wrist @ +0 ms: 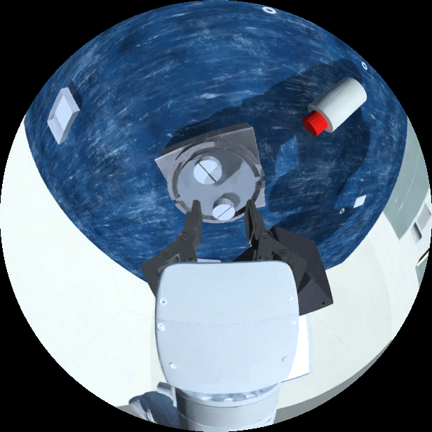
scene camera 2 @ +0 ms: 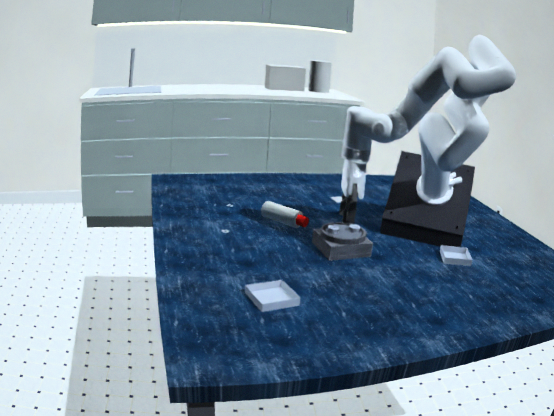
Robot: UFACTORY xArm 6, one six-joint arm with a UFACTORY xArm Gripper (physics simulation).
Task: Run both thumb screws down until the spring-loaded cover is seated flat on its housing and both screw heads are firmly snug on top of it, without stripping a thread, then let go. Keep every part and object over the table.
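Pixels of known places: gripper, fingertip midpoint: point(scene camera 2: 346, 219); arm's base at its link origin: point(scene camera 2: 434, 188).
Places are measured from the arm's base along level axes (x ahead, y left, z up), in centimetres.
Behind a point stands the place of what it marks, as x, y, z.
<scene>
The dark grey square housing point(scene camera 2: 345, 251) @(31.4, 23.8, -12.2) point(wrist: 227, 134) stands on the table with the round grey cover point(scene camera 2: 344, 235) @(31.6, 20.2, -9.2) point(wrist: 192, 187) on top. Two pale slotted screw heads stand on the cover: the one farther from the robot base point(scene camera 2: 333, 229) point(wrist: 207, 170), and the one nearer to it point(scene camera 2: 354, 228) @(28.6, 17.8, -8.0) point(wrist: 223, 210). Whether either head touches the cover, and whether the cover is flat, I cannot tell. My gripper point(scene camera 2: 349, 220) @(31.0, 16.5, -5.9) point(wrist: 223, 208) is open and empty, pointing down. In the wrist view its fingertips appear on either side of the nearer head; their exact height is unclear.
A white bottle point(scene camera 2: 281, 214) @(47.7, 1.7, -11.1) point(wrist: 345, 102) with a red cap point(scene camera 2: 302, 220) @(41.7, 5.2, -11.3) point(wrist: 315, 123) lies behind and left of the housing. A larger white tray point(scene camera 2: 272, 296) @(50.3, 46.1, -14.4) point(wrist: 63, 116) stands at front left, a small tray point(scene camera 2: 456, 255) @(-4.2, 19.0, -14.4) at right. The robot's black base plate point(scene camera 2: 400, 215) @(12.1, 4.8, -8.0) point(wrist: 312, 270) is behind right.
</scene>
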